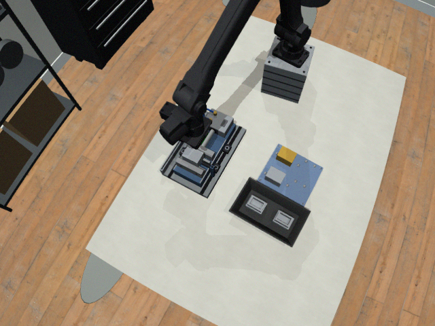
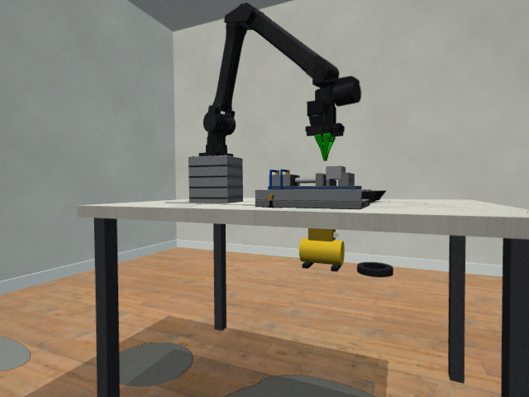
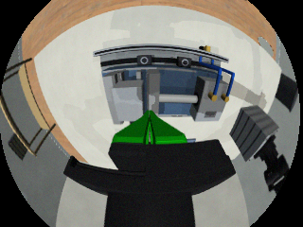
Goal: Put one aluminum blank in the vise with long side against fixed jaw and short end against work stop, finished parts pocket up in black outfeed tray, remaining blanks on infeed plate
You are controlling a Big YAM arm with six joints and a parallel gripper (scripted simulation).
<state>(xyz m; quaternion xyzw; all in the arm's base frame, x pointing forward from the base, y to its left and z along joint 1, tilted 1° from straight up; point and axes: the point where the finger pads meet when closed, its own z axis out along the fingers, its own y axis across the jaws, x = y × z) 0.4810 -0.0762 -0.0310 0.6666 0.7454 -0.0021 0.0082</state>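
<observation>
My hand is 130 mm past the hose-end block, 10 mm to the left of it and 70 mm above it. The rest, counted from my hand: yellow brass blank: 180 mm behind, 250 mm to the left, 120 mm below.
</observation>
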